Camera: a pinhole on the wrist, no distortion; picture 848 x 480 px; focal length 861.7 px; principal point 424.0 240.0 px. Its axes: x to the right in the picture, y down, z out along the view. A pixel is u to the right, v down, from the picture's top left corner.
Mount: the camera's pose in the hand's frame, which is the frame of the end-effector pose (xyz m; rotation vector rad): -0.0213 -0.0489 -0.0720 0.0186 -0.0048 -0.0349
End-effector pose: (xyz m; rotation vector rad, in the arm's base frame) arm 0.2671 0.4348 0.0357 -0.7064 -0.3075 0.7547
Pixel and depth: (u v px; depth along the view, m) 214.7 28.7 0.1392
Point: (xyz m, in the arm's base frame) 0.2383 0.3819 0.1413
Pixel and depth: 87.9 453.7 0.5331
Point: -0.1615 0.5322 0.3166
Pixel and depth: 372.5 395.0 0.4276
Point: 0.0479 0.5809 0.2818
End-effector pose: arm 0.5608 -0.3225 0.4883 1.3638 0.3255 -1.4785
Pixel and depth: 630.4 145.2 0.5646
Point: 0.2050 -0.7007 0.4961
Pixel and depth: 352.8 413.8 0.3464
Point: 0.4087 -0.5156 0.6230
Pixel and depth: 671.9 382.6 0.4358
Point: 0.3849 -0.6583 0.5192
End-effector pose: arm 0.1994 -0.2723 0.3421 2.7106 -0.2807 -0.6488
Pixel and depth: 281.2 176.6 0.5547
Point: -0.1185 -0.2856 -0.0500
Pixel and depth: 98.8 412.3 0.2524
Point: 0.0129 -0.2919 0.2372
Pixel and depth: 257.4 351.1 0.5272
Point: -0.1240 -0.3780 0.0142
